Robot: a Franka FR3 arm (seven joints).
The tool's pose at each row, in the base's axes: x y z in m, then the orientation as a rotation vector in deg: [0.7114, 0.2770, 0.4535, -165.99, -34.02, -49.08]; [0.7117, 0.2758, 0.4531, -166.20, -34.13, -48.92]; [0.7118, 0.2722, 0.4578, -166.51, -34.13, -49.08]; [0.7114, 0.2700, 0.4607, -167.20, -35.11, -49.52]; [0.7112, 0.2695, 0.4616, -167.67, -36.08, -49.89]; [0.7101, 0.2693, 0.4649, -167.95, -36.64, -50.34]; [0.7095, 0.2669, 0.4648, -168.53, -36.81, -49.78]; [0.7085, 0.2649, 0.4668, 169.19, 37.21, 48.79]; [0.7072, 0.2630, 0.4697, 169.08, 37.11, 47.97]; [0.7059, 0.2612, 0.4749, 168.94, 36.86, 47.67]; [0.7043, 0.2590, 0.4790, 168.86, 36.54, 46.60]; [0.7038, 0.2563, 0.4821, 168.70, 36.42, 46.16]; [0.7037, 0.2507, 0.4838, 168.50, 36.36, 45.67]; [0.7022, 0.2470, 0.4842, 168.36, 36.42, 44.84]
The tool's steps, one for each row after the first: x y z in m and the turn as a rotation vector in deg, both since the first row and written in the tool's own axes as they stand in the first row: [-0.0004, 0.0012, 0.0003, -0.13, -0.17, -0.09]; [0.0010, 0.0048, -0.0042, -0.46, -0.19, -0.14]; [0.0014, 0.0068, -0.0072, -1.24, -0.25, -0.92]; [0.0016, 0.0072, -0.0082, -1.81, -0.27, -1.65]; [0.0024, 0.0072, -0.0116, -2.23, -0.16, -2.10]; [0.0011, 0.0092, -0.0122, -2.53, -0.68, -2.23]; [0.0007, 0.0107, -0.0147, -2.80, -1.49, -2.50]; [0.0006, 0.0121, -0.0181, -3.05, -2.03, -2.54]; [0.0018, 0.0135, -0.0235, -3.30, -2.23, -2.48]; [0.0020, 0.0152, -0.0281, -3.63, -2.94, -2.39]; [0.0023, 0.0176, -0.0314, -3.87, -3.24, -2.42]; [0.0012, 0.0228, -0.0339, -4.13, -3.57, -2.49]; [-0.0010, 0.0257, -0.0356, -4.33, -4.12, -2.62]
